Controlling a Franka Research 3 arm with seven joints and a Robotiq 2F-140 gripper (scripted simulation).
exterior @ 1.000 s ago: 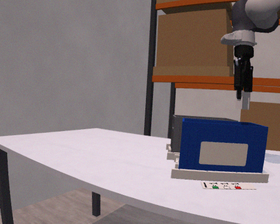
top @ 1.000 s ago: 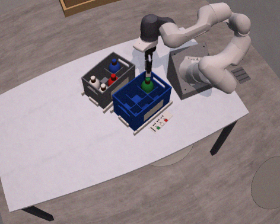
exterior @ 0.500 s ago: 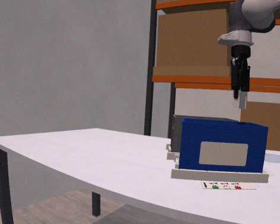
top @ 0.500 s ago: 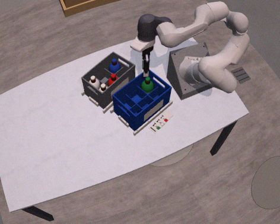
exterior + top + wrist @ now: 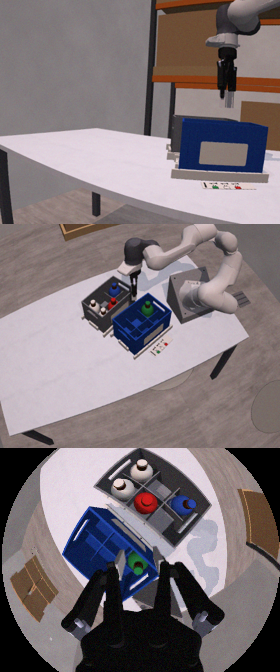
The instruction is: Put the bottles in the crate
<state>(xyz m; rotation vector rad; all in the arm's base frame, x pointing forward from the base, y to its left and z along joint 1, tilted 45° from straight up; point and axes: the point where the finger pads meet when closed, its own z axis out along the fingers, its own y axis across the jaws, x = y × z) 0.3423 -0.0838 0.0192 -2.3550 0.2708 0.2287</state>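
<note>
Now: hand 120 mm short of the grey crate, 100 mm to the left of it and 170 mm above it. Round my hand: green bottle: 70 mm behind, 30 mm to the left, 170 mm below; blue crate: 10 mm behind, 110 mm to the left, 170 mm below; red bottle: 100 mm ahead, 60 mm to the right, 170 mm below.
</note>
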